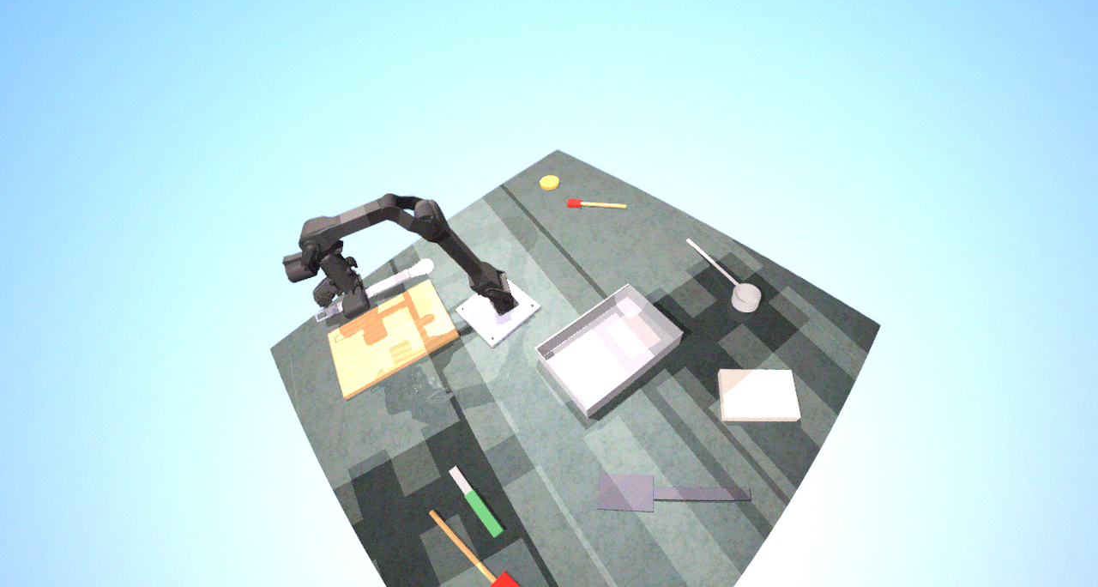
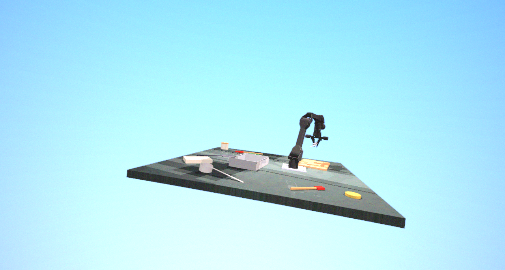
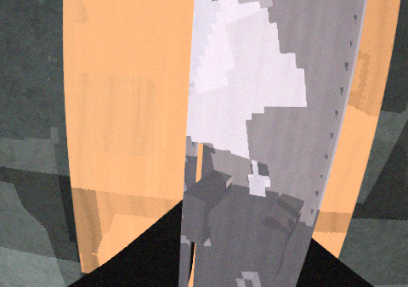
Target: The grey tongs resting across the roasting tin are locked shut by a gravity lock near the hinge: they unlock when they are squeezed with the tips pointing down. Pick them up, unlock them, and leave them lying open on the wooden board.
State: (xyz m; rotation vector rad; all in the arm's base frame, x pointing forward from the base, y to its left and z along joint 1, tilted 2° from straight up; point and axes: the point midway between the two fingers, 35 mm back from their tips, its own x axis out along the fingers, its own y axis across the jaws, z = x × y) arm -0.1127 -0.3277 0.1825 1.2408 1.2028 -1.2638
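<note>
My gripper tip is 150 mm above the wooden board. From my gripper tip the other things lie so: yellow lock piece (10 mm to the left, 40 mm above); grey roasting tin (410 mm ahead, 460 mm to the left, 130 mm below); red-headed tool (660 mm ahead, 50 mm to the right, 150 mm below).
</note>
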